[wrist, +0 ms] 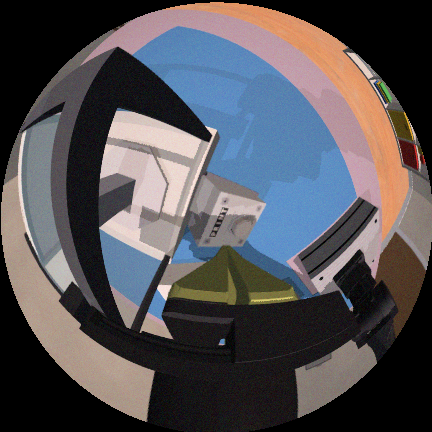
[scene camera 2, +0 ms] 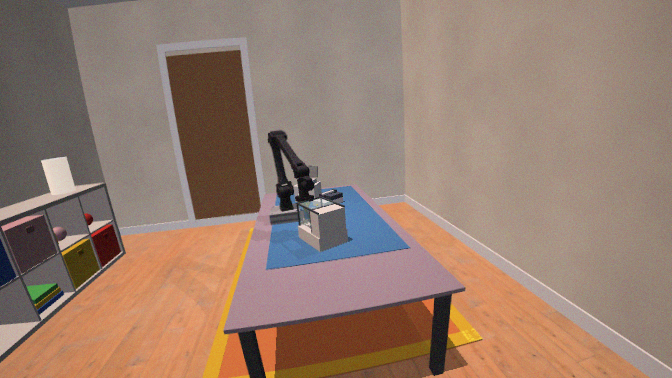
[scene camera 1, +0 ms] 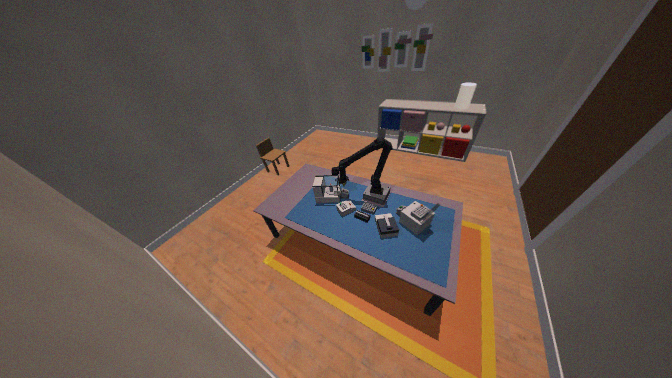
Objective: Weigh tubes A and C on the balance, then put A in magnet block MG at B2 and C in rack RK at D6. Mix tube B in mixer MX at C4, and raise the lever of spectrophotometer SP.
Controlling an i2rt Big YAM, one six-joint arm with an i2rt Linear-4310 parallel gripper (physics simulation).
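Frame: origin at the arm's base, x ahead, y left, z up, level; millimetres.
Where they show: gripper, between the fingertips: (wrist: pixel 224 251) (scene camera 2: pixel 306 211) (scene camera 1: pixel 343 186); arm's base, origin of its link: (wrist: pixel 350 271) (scene camera 2: pixel 286 208) (scene camera 1: pixel 376 190).
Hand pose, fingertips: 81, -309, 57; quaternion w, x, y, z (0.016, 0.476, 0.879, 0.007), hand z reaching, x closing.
Observation:
Things, the pixels of their top centre, and the offset from my fingertips, as dx, dy, dz. "pt": a spot on its surface instead. Level surfaces: height alone.
- balance, centre of its top: (scene camera 2: pixel 315 200) (scene camera 1: pixel 330 179) +34, -118, +97
- blue mat, height of its surface: dz -125
- grey side box marked PRINT, a spot on its surface: (wrist: pixel 219 219) pt -1, -9, -47
- round button, centre of its top: (wrist: pixel 240 230) -4, +19, -50
- small keypad device, centre of its top: (scene camera 1: pixel 345 204) +172, +74, -55
- light well rack, centre of its top: (scene camera 1: pixel 369 206) +111, +278, -95
- dark block, centre of its top: (scene camera 1: pixel 362 213) +223, +241, -77
- black-topped device, centre of its top: (scene camera 2: pixel 327 191) (scene camera 1: pixel 386 219) +270, +457, -23
- large spectrophotometer, a spot on its surface: (scene camera 1: pixel 416 216) pt +232, +669, +33
The balance (scene camera 1: pixel 324 189) (scene camera 2: pixel 325 225) (wrist: pixel 160 173) is a white box with a glass draft shield, at the left end of the blue mat (scene camera 1: pixel 403 249). A grey side box marked PRINT (wrist: pixel 219 219) with a round button (wrist: pixel 243 226) juts from its base. My gripper (wrist: pixel 224 251) (scene camera 1: pixel 342 184) (scene camera 2: pixel 305 191) is shut, its olive fingers pressed together with nothing between them. The tip is right at the lower edge of the PRINT box. I cannot make out any tube in these views.
The mat also holds a small keypad device (scene camera 1: pixel 346 206), a light well rack (scene camera 1: pixel 368 207), a dark block (scene camera 1: pixel 361 215), a black-topped device (scene camera 1: pixel 387 224) and the large spectrophotometer (scene camera 1: pixel 416 216) with a lever. The arm's base (scene camera 1: pixel 376 193) (wrist: pixel 338 245) stands behind them.

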